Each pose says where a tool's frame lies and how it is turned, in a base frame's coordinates. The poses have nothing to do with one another.
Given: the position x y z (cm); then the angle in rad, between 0 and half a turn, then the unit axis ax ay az.
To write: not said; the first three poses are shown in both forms.
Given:
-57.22, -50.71, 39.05, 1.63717, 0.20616, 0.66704, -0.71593
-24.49, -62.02, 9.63, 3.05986, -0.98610, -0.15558, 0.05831
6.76, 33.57, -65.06, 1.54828, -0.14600, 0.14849, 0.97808
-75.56, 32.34, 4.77, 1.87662, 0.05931, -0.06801, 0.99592
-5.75, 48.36, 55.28, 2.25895, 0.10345, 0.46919, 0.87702
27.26, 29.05, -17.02, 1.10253, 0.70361, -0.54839, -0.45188
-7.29, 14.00, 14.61, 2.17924, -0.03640, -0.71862, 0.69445
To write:
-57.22, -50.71, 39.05, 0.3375, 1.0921, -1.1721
-24.49, -62.02, 9.63, -3.0173, -0.4761, 0.1784
6.76, 33.57, -65.06, -0.2260, 0.2299, 1.5143
-75.56, 32.34, 4.77, 0.1113, -0.1276, 1.8690
-5.75, 48.36, 55.28, 0.2337, 1.0599, 1.9811
27.26, 29.05, -17.02, 0.7758, -0.6046, -0.4982
-7.29, 14.00, 14.61, -0.0793, -1.5660, 1.5134

